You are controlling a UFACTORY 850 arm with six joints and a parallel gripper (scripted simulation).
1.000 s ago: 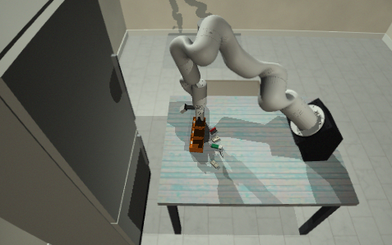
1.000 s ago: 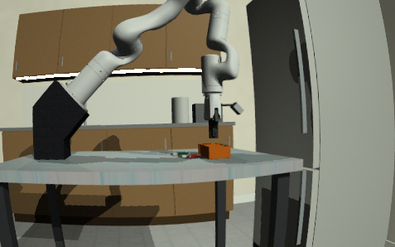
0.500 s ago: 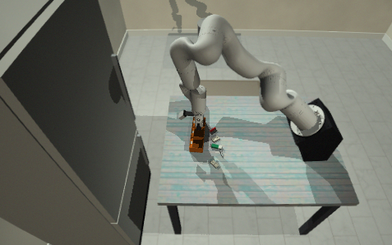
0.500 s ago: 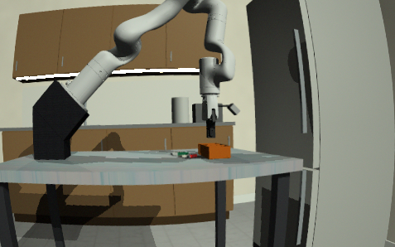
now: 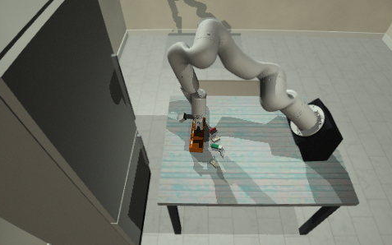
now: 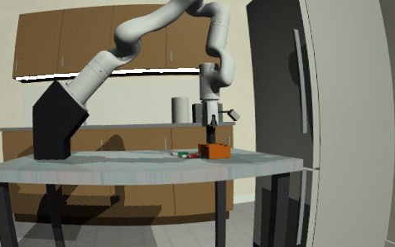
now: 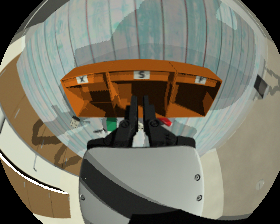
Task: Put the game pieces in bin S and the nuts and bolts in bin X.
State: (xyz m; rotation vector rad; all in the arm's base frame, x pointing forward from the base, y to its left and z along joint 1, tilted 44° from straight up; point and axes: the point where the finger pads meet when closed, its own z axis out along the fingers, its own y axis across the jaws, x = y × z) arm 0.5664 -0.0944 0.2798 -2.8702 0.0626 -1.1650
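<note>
My hand is 5 cm above the orange bin and 1 cm short of it. The rest, counted from my hand: bolt: 14 cm behind, 13 cm to the left, 6 cm below; red piece: 9 cm behind, 6 cm below, 5 cm to the right; green piece: 12 cm behind, 9 cm to the left, 6 cm below.
</note>
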